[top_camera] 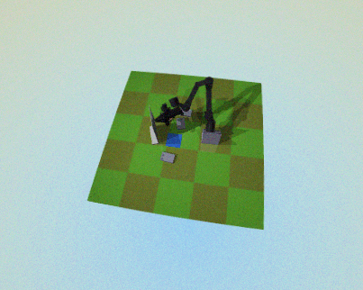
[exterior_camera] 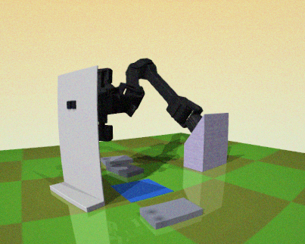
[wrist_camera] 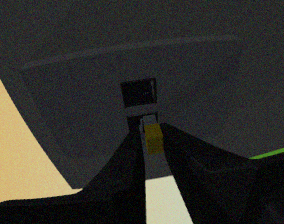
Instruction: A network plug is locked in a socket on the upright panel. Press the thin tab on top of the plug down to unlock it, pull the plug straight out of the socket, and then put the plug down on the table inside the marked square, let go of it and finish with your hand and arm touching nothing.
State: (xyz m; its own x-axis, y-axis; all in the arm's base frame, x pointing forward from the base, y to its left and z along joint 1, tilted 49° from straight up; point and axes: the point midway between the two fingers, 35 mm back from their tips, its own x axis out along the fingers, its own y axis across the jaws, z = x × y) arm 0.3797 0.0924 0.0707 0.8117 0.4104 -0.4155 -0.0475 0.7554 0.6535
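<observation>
Right now my gripper tip is 13 cm past the blue marked square, 4 cm to the right of it and 22 cm above it. The rest, counted from my gripper tip: grey panel: 3 cm ahead, 8 cm below; then plug: right at my gripper tip.
</observation>
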